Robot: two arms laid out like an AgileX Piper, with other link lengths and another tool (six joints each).
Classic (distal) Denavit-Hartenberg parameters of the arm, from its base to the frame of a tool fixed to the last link. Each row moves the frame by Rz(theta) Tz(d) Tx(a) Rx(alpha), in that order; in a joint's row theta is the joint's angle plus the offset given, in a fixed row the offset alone. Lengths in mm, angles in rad.
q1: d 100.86  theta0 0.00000  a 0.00  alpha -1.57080
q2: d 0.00  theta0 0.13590  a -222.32  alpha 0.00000
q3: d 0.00  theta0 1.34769  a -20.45  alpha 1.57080
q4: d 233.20  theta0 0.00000  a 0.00  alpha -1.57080
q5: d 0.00  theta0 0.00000  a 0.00  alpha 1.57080
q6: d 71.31  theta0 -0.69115  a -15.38  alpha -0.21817
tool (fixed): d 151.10  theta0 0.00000  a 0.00  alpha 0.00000
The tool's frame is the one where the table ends.
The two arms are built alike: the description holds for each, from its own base.
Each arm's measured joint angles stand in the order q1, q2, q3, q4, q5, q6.
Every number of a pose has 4 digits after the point. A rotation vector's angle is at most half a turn.
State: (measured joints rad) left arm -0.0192 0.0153 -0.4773 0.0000 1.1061 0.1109; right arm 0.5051 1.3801 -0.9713 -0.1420 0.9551 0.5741
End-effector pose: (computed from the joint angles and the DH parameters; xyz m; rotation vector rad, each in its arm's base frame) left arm 0.1522 0.0329 0.1536 -0.7247 2.1179 -0.1271; right arm 0.2482 0.1482 0.0595 -1.0163 2.7133 0.1973
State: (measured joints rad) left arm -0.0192 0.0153 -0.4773 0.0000 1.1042 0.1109; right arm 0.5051 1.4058 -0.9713 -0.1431 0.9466 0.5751
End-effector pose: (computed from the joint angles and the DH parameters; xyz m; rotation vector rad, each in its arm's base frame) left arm 0.1524 0.0329 0.1539 -0.7244 2.1161 -0.1278; right arm 0.2488 0.1485 0.0526 -1.0219 2.7295 0.1942
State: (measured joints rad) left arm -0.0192 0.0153 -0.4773 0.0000 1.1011 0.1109; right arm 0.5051 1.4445 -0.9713 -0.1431 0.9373 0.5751
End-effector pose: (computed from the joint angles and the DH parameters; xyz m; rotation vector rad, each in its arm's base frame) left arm 0.1528 0.0329 0.1545 -0.7238 2.1131 -0.1289; right arm 0.2486 0.1486 0.0421 -1.0319 2.7573 0.1904
